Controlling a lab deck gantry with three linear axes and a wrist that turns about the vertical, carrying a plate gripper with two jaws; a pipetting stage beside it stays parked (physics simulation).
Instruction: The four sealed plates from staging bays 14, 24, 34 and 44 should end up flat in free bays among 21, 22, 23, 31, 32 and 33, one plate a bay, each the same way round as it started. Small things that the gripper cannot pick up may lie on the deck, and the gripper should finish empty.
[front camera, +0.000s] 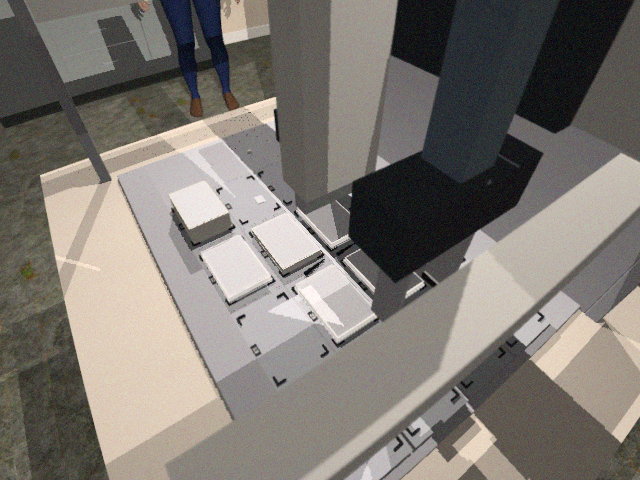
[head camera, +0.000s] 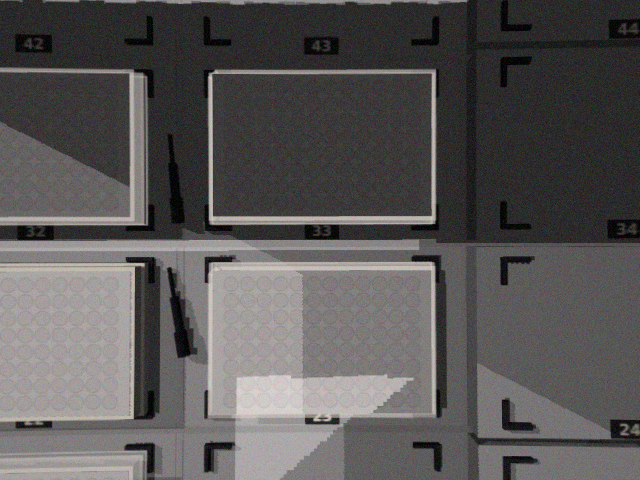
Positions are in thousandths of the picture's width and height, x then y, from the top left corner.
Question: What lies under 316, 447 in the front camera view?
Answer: A tall white box.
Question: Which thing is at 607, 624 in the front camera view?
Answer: My gripper.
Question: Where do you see a bay 33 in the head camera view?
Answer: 305, 222
